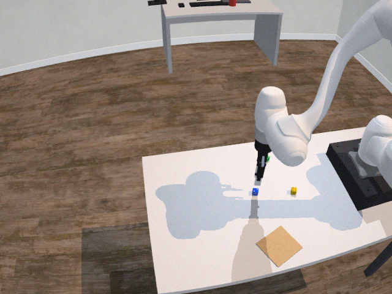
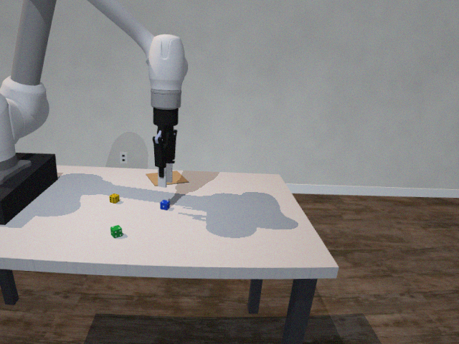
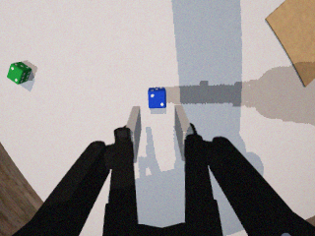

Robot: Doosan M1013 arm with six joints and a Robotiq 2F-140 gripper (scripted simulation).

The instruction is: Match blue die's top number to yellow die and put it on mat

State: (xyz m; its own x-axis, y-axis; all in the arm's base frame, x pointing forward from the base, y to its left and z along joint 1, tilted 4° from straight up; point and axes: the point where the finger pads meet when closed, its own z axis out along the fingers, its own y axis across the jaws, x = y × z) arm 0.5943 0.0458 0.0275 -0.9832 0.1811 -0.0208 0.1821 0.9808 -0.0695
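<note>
The blue die is 110 mm below my hand. Round my hand: yellow die 180 mm behind, 10 mm to the left, 110 mm below; tan mat 60 mm behind, 280 mm to the left, 120 mm below; green die 90 mm behind, 200 mm to the right, 110 mm below.
</note>
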